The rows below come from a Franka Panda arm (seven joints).
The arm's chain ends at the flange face. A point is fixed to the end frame.
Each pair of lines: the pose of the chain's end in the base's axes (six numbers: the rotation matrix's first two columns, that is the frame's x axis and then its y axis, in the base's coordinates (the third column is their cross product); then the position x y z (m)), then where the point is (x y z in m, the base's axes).
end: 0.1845, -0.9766, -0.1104, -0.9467, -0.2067, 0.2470, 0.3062, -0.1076, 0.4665
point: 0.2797 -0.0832 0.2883
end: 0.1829, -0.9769, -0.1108, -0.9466, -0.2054, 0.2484, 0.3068, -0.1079, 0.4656
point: 0.2801 -0.0835 0.2874
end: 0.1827, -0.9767, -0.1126, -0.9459, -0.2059, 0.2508, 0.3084, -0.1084, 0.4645
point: 0.2812 -0.0837 0.2864
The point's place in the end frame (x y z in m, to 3 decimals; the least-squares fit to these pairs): -0.009 -0.024 0.180
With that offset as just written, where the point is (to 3 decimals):
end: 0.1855, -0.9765, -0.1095, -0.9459, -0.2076, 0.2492, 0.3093, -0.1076, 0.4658
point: 0.282 -0.084 0.288
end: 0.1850, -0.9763, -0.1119, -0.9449, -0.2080, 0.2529, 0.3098, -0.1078, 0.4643
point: 0.282 -0.083 0.286
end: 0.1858, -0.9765, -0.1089, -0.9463, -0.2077, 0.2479, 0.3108, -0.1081, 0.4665
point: 0.284 -0.084 0.288
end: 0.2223, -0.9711, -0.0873, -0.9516, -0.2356, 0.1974, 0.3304, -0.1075, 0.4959
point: 0.313 -0.086 0.316
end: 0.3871, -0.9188, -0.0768, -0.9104, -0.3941, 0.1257, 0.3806, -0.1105, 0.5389
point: 0.373 -0.089 0.359
